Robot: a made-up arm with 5 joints. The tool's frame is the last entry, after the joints. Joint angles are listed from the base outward.
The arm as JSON. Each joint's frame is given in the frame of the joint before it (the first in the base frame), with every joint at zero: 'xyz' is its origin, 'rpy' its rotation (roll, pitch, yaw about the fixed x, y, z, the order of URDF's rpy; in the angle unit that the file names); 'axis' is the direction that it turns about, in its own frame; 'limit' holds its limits. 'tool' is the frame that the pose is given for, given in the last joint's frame.
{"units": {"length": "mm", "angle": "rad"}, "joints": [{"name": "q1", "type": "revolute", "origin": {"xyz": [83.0, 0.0, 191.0], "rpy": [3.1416, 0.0, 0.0]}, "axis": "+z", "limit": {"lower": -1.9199, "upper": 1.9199}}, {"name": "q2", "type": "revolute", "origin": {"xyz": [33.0, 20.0, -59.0], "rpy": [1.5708, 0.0, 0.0]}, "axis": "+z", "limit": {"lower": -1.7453, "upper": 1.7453}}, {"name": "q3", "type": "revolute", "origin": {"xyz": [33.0, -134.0, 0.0], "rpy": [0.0, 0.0, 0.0]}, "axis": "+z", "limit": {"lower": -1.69, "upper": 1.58}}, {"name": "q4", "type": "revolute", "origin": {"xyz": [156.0, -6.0, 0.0], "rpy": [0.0, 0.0, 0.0]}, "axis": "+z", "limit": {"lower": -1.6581, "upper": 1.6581}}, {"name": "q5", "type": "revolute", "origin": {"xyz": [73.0, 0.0, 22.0], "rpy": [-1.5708, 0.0, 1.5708]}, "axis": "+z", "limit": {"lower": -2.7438, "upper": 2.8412}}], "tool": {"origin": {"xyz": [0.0, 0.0, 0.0], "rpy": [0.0, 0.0, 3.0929]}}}
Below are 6 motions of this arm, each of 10 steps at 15 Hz.
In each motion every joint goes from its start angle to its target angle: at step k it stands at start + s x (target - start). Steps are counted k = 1, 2, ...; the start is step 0. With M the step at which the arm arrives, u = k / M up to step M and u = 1 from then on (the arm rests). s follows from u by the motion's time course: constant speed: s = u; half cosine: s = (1 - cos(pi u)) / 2; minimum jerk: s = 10 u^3 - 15 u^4 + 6 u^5.
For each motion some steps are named. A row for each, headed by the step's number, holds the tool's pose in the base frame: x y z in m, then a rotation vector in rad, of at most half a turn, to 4 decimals.
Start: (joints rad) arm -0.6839 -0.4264 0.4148 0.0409 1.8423
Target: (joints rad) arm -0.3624 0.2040 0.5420 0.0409 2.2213
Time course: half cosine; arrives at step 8
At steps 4, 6, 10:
4: 0.3122 0.1345 0.3075 -0.9914 -1.1079 2.1493
6: 0.3270 0.1081 0.2461 -0.8776 -0.7650 2.3123
10: 0.3279 0.0950 0.2214 -0.8071 -0.6338 2.3696

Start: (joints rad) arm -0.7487 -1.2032 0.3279 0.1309 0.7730
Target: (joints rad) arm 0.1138 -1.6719 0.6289 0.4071 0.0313
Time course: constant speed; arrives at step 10
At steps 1, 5, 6, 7, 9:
1: 0.1320 0.0408 0.4976 0.0148 -2.3989 0.6513
5: 0.1256 0.0161 0.4781 -0.0411 -2.2855 0.3545
6: 0.1230 0.0115 0.4729 -0.0544 -2.2639 0.2732
7: 0.1202 0.0075 0.4674 -0.0676 -2.2450 0.1895
9: 0.1144 0.0011 0.4562 -0.0935 -2.2156 0.0161

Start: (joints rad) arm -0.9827 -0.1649 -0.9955 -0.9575 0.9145
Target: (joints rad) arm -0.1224 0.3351 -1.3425 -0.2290 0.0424
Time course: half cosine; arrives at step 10
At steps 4, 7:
4: 0.1699 0.0736 0.5968 -0.1776 2.9322 0.2095
7: 0.2553 0.0553 0.5825 0.1888 -2.9867 0.0537

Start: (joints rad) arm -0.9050 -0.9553 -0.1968 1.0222 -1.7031
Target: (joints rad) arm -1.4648 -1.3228 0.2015 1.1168 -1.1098
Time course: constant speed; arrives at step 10
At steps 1, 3, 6, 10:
1: 0.1213 0.0583 0.5043 1.6672 -0.4152 -0.5463
3: 0.1117 0.0569 0.4949 1.6259 -0.4107 -0.3789
6: 0.0991 0.0532 0.4799 1.5752 -0.4063 -0.1192
10: 0.0859 0.0465 0.4583 1.5276 -0.4050 0.2400

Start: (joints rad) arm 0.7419 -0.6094 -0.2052 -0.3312 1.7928
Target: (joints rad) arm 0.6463 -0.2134 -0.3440 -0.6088 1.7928
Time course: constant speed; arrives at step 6
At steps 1, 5, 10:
1: 0.1811 -0.0844 0.5615 -2.6051 -0.9091 0.2877
5: 0.2278 -0.1104 0.5480 -2.5912 -0.9980 0.2958
10: 0.2397 -0.1157 0.5427 -2.5873 -1.0202 0.2976

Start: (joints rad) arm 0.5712 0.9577 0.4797 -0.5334 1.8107
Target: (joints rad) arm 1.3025 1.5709 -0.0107 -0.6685 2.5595
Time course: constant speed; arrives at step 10
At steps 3, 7, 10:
3: 0.2497 -0.1656 0.0639 -0.6991 -0.1288 1.1487
7: 0.1925 -0.2021 0.0295 -0.7119 0.0814 1.1547
10: 0.1434 -0.2121 0.0043 -0.6805 0.2375 1.1592

